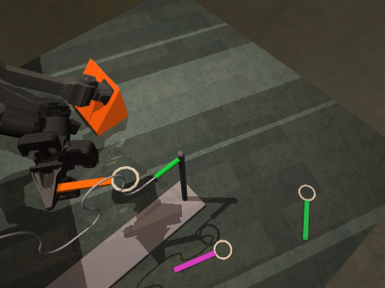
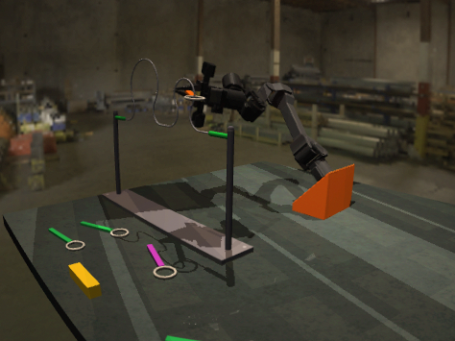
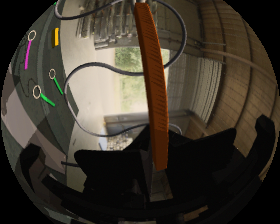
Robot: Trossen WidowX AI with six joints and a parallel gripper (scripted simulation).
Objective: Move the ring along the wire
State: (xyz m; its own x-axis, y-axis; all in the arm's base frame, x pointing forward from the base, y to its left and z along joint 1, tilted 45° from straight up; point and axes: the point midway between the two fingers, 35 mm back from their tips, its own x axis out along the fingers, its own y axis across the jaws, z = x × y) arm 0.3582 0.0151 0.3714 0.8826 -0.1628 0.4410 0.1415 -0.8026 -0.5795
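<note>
My gripper tip is now 10 mm short of the orange-handled ring, 100 mm to the right of it and 10 mm above it. Round my gripper tip: green-handled ring 270 mm ahead, 540 mm to the left, 390 mm below; then yellow block 380 mm ahead, 200 mm to the left, 380 mm below; then magenta-handled ring 190 mm ahead, 220 mm to the left, 390 mm below.
</note>
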